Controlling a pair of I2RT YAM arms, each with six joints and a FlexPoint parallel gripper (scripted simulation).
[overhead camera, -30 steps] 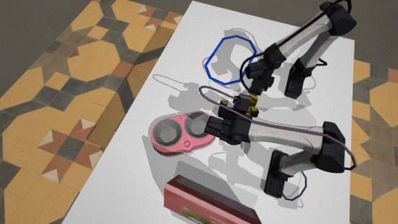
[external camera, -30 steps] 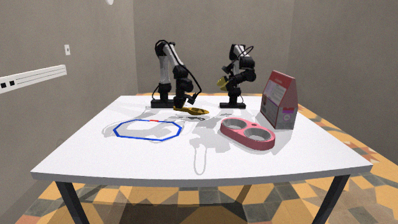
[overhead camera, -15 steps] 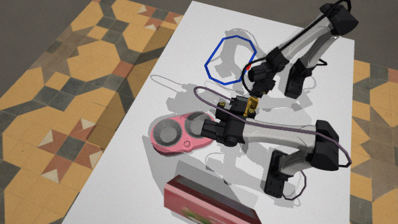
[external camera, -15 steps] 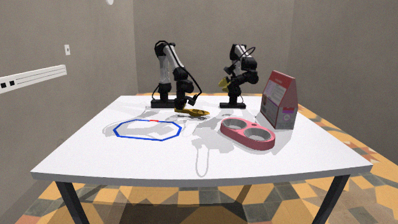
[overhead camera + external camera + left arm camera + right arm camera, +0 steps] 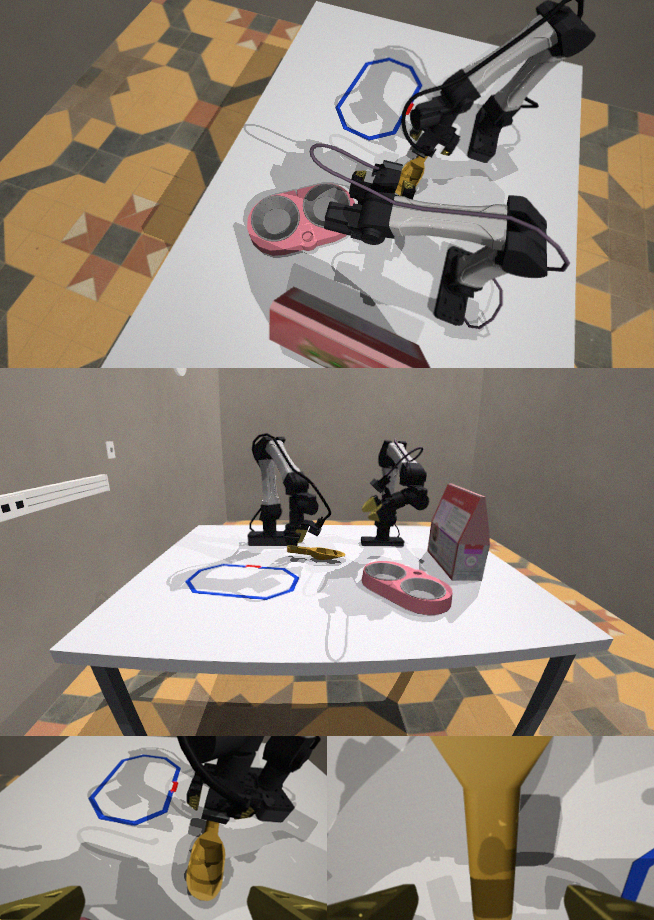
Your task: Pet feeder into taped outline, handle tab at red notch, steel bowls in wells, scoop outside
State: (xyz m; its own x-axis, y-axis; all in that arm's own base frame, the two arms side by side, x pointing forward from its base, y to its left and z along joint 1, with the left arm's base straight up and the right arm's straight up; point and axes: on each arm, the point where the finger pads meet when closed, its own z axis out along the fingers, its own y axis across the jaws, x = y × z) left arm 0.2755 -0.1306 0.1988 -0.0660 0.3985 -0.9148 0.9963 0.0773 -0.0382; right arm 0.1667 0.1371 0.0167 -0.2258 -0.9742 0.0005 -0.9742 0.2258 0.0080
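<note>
My right hand is 290 mm short of the pink pet feeder, 370 mm to the right of it and 40 mm above it. Round my right hand: yellow scoop: 20 mm ahead, 90 mm to the left, 40 mm below; food bag: 80 mm ahead, 630 mm to the left, 90 mm above; blue taped outline: 210 mm ahead, 180 mm to the right, 60 mm below.
My left hand is 180 mm short of the pink pet feeder, 110 mm to the right of it and 200 mm above it. Round my left hand: yellow scoop 80 mm behind, 160 mm to the right, 190 mm below; food bag 30 mm behind, 380 mm to the left, 70 mm below; blue taped outline 100 mm ahead, 440 mm to the right, 210 mm below.
</note>
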